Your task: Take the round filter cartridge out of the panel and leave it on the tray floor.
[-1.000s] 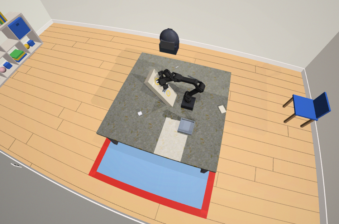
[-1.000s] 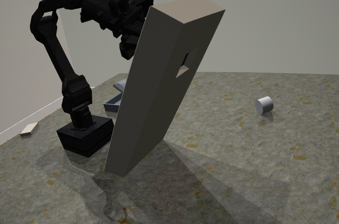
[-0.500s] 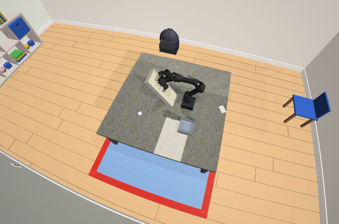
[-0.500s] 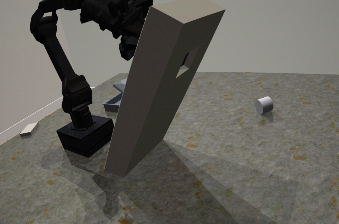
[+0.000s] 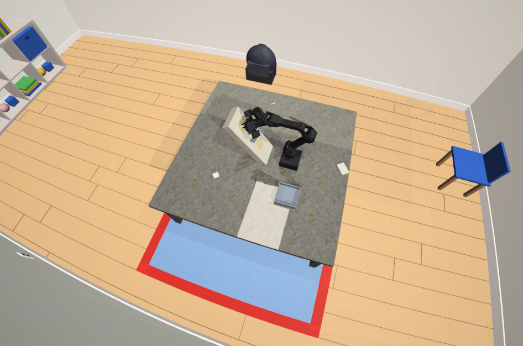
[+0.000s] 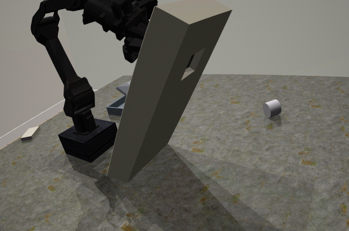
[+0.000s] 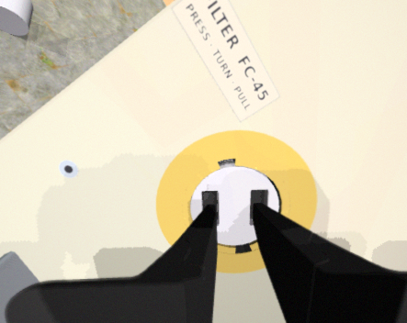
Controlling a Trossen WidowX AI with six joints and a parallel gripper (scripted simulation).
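Right now the filter cartridge is 2 cm ahead of my gripper tip and 1 cm below it. Round my gripper tip: pale ledge (10 cm below, 8 cm behind, 1 cm to the left); then grey tray (36 cm behind, 33 cm to the left, 28 cm below); then pale flat block (75 cm behind, 28 cm below, 6 cm to the left).
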